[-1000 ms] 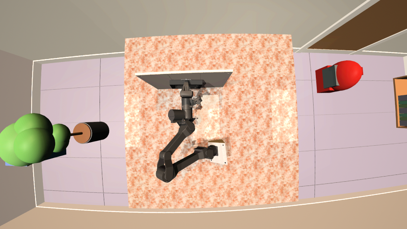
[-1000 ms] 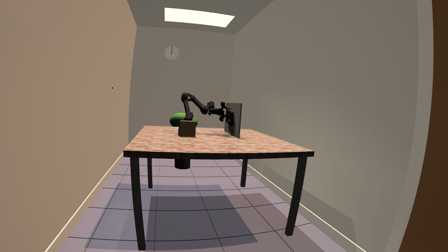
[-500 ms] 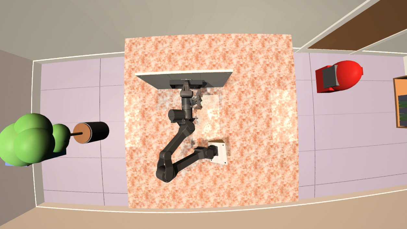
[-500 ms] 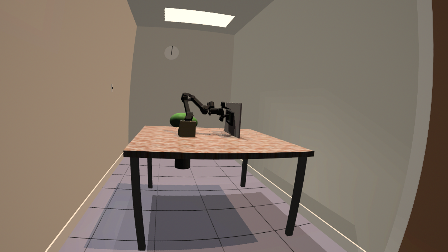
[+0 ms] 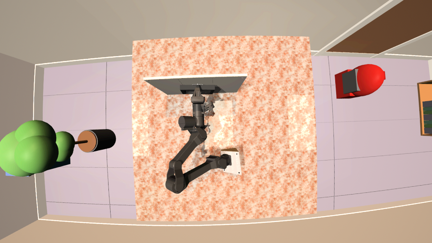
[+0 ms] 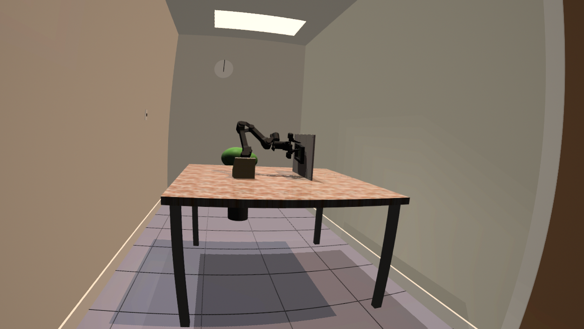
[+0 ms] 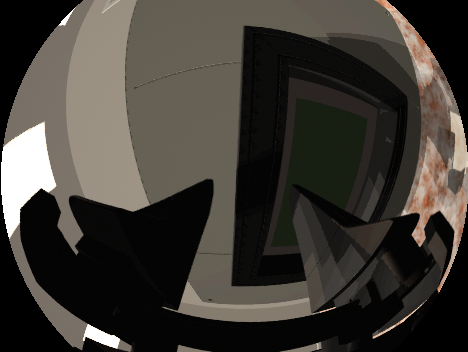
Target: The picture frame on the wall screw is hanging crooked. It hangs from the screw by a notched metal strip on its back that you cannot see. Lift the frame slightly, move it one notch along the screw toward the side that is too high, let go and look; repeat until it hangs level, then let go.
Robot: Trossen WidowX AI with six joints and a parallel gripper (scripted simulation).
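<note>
Right now the picture frame is 10 mm to the left of my gripper tip and 50 mm below it. Also, from my gripper tip: wall panel: 10 mm ahead, 60 mm below.
</note>
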